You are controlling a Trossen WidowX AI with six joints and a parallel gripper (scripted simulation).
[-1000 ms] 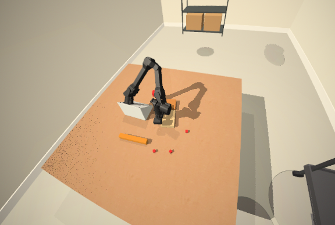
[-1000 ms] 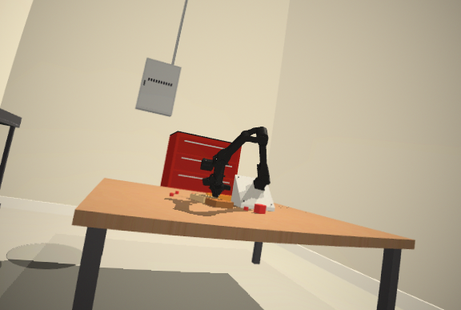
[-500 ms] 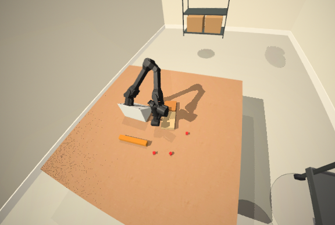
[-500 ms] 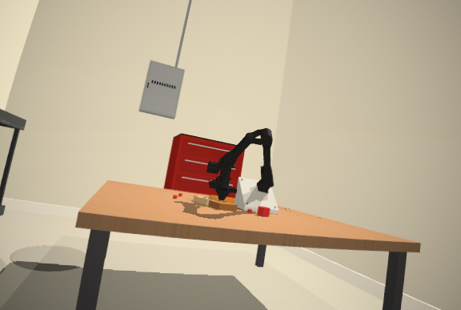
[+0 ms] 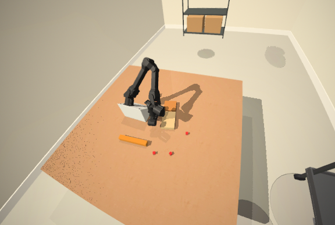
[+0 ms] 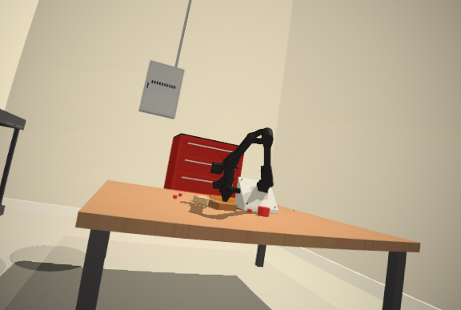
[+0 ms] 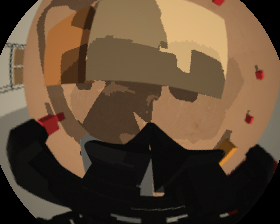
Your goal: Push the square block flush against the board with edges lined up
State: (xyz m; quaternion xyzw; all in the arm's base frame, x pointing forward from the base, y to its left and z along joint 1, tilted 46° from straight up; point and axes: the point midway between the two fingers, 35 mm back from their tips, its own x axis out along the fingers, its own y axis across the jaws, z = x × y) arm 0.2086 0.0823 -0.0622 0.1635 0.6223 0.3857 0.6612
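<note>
The pale wooden board is 10 cm ahead of my gripper tip, 3 cm to the left of it and 1 cm above it. Round my gripper tip: square block: 5 cm ahead, 16 cm to the left, 1 cm above; then larger red cube: 13 cm behind, 23 cm to the left, 1 cm above; then orange bar: 7 cm behind, 22 cm to the right, 1 cm above.
</note>
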